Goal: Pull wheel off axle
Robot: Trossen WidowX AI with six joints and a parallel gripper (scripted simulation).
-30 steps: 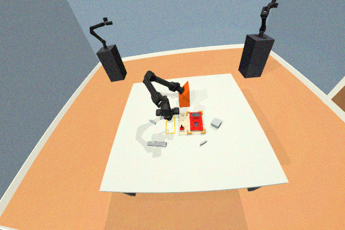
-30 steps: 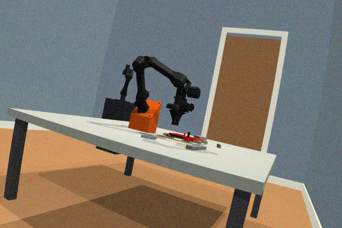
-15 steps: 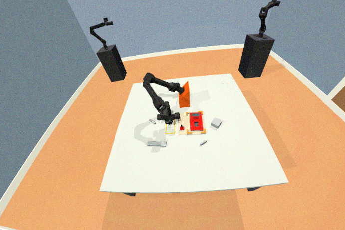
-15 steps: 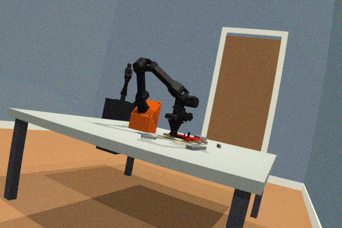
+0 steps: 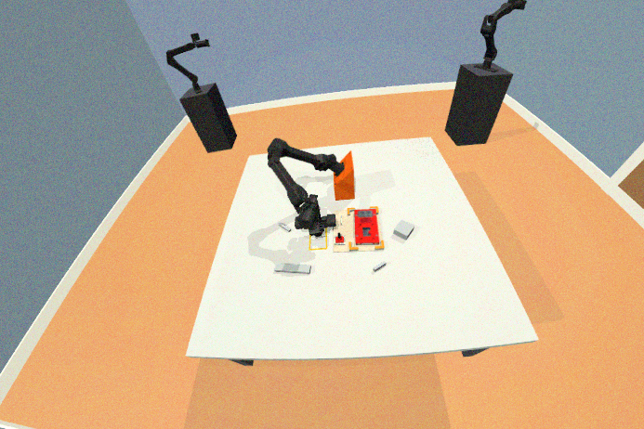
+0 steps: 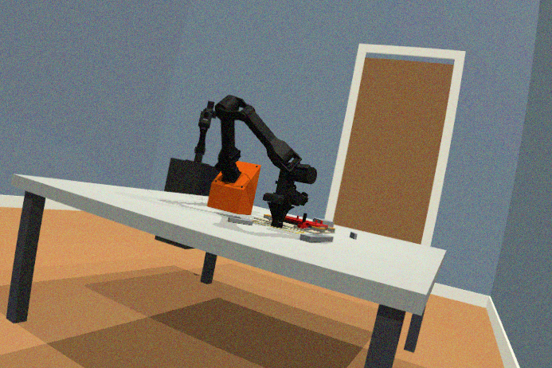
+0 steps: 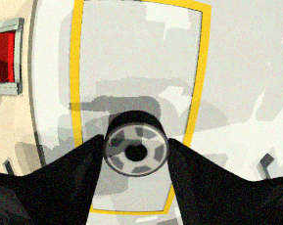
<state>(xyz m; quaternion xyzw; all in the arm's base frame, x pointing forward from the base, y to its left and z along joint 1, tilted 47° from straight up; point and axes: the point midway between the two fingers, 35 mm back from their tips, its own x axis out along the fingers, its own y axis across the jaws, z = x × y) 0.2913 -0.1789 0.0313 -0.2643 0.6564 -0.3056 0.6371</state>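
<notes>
My gripper tip is right at the wheel. Also, from my gripper tip: axle: 10 cm to the left, 6 cm ahead, 3 cm above; beige board: 20 cm to the left, 1 cm ahead; long bar: 18 cm ahead, 12 cm to the right.
</notes>
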